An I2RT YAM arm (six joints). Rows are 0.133 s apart.
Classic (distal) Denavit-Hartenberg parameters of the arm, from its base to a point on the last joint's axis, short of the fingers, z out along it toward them. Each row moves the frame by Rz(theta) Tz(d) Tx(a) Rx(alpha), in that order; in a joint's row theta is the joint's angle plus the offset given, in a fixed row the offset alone. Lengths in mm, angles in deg.
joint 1: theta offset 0; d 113.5; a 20; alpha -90
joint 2: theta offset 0; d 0; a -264; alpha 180
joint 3: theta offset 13.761; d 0; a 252.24; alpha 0
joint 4: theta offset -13.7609; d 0; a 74; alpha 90
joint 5: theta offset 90; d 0; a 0; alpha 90
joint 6: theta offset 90; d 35.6; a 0; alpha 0
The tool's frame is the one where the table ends.
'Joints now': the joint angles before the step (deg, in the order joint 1, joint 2, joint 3, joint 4, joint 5, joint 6). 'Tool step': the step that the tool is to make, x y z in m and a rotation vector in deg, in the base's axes. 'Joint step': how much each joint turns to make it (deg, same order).
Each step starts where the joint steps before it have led.
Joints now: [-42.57 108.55 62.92 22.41 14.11 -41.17]
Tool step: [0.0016 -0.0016 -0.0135 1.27 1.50 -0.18]
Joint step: [0.00 1.94 0.01 -0.04 0.20 0.00]
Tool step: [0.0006 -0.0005 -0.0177 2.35 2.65 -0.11]
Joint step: [0.02 2.20 -0.02 -1.32 0.14 0.00]
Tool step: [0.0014 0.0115 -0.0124 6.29 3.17 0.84]
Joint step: [1.22 0.16 0.00 -6.99 -1.05 2.43]
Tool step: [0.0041 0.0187 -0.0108 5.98 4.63 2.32]
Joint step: [2.28 -0.08 0.02 -7.76 -1.04 1.22]
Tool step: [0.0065 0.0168 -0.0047 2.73 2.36 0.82]
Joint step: [2.52 -0.08 0.00 -4.01 0.68 1.75]
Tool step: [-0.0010 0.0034 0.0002 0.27 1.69 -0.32]
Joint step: [0.40 -0.37 0.00 -1.90 1.07 0.02]
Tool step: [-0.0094 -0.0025 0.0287 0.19 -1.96 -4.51]
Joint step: [-0.99 -4.58 1.00 -5.05 1.33 3.64]
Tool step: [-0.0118 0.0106 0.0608 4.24 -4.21 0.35]
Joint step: [-0.24 -8.69 4.24 -12.95 -4.83 3.57]
